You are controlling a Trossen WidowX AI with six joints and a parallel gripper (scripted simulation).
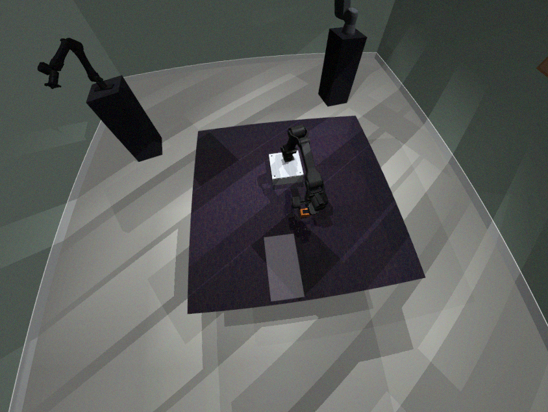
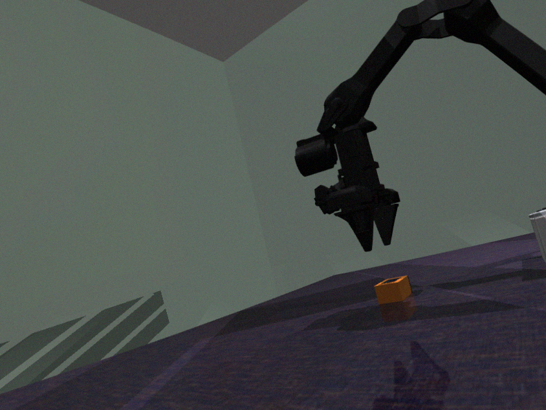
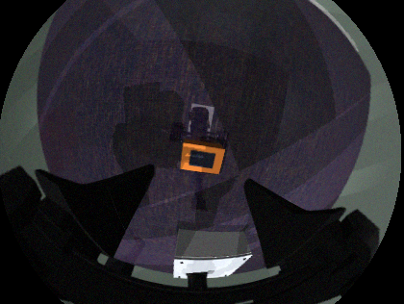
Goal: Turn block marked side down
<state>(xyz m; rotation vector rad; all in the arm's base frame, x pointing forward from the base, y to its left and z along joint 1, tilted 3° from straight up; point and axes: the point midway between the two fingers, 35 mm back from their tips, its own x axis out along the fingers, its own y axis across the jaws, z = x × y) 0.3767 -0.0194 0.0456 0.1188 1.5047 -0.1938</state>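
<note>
The block lies 70 mm below my gripper tip and 10 mm behind it.
</note>
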